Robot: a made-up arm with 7 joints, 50 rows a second.
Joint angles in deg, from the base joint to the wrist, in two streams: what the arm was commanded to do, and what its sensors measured. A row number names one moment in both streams.
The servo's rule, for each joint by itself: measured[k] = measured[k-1] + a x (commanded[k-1-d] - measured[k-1]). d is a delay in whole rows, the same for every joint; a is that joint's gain. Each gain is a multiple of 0.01, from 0.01 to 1. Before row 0 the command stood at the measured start. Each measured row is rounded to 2 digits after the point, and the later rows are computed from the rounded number. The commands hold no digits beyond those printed.
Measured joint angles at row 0:
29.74 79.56 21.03 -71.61 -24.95 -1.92 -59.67
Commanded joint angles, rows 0 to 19:
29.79 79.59 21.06 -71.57 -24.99 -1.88 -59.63
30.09 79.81 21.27 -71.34 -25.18 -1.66 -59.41
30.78 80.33 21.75 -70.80 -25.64 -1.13 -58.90
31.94 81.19 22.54 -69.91 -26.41 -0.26 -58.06
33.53 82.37 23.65 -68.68 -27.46 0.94 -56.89
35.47 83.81 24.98 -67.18 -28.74 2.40 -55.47
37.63 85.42 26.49 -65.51 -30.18 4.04 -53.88
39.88 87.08 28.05 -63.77 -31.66 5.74 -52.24
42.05 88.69 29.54 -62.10 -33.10 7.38 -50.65
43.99 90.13 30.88 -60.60 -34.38 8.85 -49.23
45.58 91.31 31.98 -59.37 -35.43 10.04 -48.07
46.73 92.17 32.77 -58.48 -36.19 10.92 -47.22
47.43 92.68 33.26 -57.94 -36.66 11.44 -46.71
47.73 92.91 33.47 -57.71 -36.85 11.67 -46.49
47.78 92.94 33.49 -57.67 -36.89 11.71 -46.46
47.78 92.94 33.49 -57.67 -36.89 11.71 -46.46
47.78 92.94 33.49 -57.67 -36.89 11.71 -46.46
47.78 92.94 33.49 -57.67 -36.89 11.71 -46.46
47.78 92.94 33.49 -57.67 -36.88 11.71 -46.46
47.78 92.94 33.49 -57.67 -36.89 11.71 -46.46
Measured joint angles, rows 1 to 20:
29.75 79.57 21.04 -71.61 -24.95 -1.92 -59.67
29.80 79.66 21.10 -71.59 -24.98 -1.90 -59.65
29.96 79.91 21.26 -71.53 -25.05 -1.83 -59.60
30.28 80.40 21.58 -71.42 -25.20 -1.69 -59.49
30.80 81.15 22.10 -71.23 -25.45 -1.45 -59.31
31.55 82.16 22.82 -70.95 -25.81 -1.10 -59.04
32.52 83.40 23.74 -70.57 -26.29 -0.64 -58.68
33.70 84.80 24.82 -70.09 -26.88 -0.07 -58.23
35.04 86.28 26.00 -69.53 -27.56 0.60 -57.70
36.47 87.74 27.22 -68.90 -28.31 1.34 -57.11
37.93 89.10 28.41 -68.23 -29.09 2.12 -56.48
39.34 90.27 29.50 -67.55 -29.87 2.91 -55.83
40.63 91.19 30.44 -66.88 -30.62 3.68 -55.19
41.77 91.84 31.20 -66.24 -31.31 4.40 -54.58
42.73 92.26 31.77 -65.64 -31.92 5.06 -54.01
43.54 92.52 32.20 -65.08 -32.47 5.66 -53.48
44.22 92.68 32.52 -64.56 -32.96 6.20 -52.99
44.79 92.78 32.76 -64.08 -33.39 6.70 -52.53
45.27 92.84 32.94 -63.63 -33.77 7.15 -52.11
45.67 92.88 33.08 -63.21 -34.11 7.56 -51.71
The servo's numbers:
d 0
a 0.16 0.38 0.25 0.07 0.11 0.09 0.07

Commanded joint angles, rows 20 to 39:
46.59 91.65 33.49 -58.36 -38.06 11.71 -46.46
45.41 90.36 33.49 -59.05 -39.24 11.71 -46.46
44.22 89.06 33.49 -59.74 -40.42 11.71 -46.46
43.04 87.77 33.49 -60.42 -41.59 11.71 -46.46
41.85 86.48 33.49 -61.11 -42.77 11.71 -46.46
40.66 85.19 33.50 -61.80 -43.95 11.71 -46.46
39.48 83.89 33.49 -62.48 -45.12 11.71 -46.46
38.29 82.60 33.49 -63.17 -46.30 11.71 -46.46
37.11 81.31 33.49 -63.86 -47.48 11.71 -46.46
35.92 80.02 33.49 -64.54 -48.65 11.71 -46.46
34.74 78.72 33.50 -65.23 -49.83 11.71 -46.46
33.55 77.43 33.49 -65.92 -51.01 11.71 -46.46
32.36 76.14 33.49 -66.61 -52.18 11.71 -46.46
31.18 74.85 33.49 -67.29 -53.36 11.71 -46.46
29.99 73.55 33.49 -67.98 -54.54 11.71 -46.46
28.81 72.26 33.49 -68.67 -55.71 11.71 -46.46
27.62 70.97 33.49 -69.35 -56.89 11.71 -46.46
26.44 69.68 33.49 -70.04 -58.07 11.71 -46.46
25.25 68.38 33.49 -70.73 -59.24 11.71 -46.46
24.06 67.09 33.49 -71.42 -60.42 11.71 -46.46
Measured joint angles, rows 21 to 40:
45.82 92.41 33.18 -62.87 -34.54 7.93 -51.34
45.75 91.63 33.26 -62.60 -35.06 8.27 -51.00
45.51 90.65 33.32 -62.40 -35.65 8.58 -50.68
45.11 89.56 33.36 -62.26 -36.30 8.86 -50.38
44.59 88.39 33.39 -62.18 -37.01 9.12 -50.11
43.96 87.17 33.42 -62.15 -37.77 9.35 -49.85
43.24 85.92 33.44 -62.17 -38.58 9.56 -49.61
42.45 84.66 33.45 -62.24 -39.43 9.75 -49.39
41.60 83.39 33.46 -62.35 -40.32 9.93 -49.18
40.69 82.11 33.47 -62.50 -41.24 10.09 -48.99
39.74 80.82 33.48 -62.69 -42.18 10.24 -48.81
38.75 79.53 33.48 -62.92 -43.15 10.37 -48.65
37.73 78.24 33.48 -63.18 -44.14 10.49 -48.50
36.68 76.95 33.48 -63.47 -45.15 10.60 -48.36
35.61 75.66 33.48 -63.79 -46.18 10.70 -48.23
34.52 74.37 33.48 -64.13 -47.23 10.79 -48.11
33.42 73.08 33.48 -64.50 -48.29 10.87 -47.99
32.30 71.79 33.48 -64.89 -49.37 10.95 -47.88
31.17 70.49 33.48 -65.30 -50.46 11.02 -47.78
30.03 69.20 33.48 -65.73 -51.56 11.08 -47.69

